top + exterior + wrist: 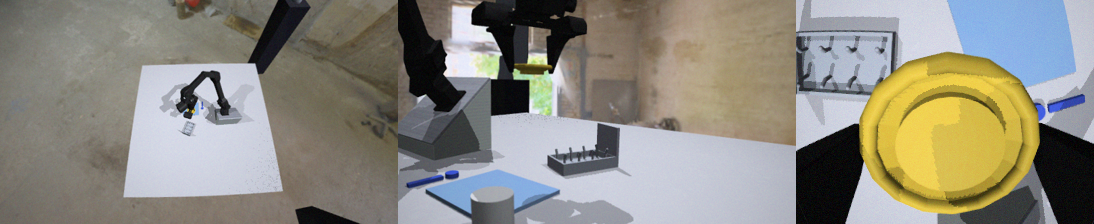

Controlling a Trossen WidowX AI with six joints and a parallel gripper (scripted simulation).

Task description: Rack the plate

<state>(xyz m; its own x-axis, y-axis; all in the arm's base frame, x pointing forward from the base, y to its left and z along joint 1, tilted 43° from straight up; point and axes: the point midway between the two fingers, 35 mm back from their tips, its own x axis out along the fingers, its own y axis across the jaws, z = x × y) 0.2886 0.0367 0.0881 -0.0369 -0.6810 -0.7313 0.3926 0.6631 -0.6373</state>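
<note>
The grey dish rack lies 4 cm ahead of my gripper tip, 10 cm to the left of it and 16 cm below it. From my gripper tip the other things lie so: yellow plate 1 cm above; white cylinder 10 cm ahead, 17 cm to the right, 16 cm below; blue spoon 11 cm behind, 11 cm to the right, 18 cm below.
</note>
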